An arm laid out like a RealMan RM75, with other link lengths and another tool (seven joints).
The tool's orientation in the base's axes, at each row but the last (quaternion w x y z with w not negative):
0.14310, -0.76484, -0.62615, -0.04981
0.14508, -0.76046, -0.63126, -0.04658
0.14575, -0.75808, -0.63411, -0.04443
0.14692, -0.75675, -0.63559, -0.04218
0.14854, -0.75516, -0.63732, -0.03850
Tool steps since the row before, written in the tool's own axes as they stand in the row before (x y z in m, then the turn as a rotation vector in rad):
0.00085, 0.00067, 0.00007, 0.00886, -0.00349, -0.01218
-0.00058, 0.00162, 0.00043, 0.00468, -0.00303, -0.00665
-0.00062, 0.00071, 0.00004, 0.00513, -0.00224, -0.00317
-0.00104, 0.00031, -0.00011, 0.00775, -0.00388, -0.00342
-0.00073, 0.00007, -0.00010, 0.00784, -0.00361, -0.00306
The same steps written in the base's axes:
0.00082, 0.00070, 0.00005, -0.00027, 0.00554, 0.01443
0.00141, -0.00069, -0.00082, -0.00127, 0.00306, 0.00802
0.00057, -0.00069, -0.00031, -0.00083, 0.00433, 0.00469
0.00012, -0.00106, -0.00021, -0.00190, 0.00699, 0.00586
-0.00005, -0.00073, -0.00010, -0.00167, 0.00714, 0.00549

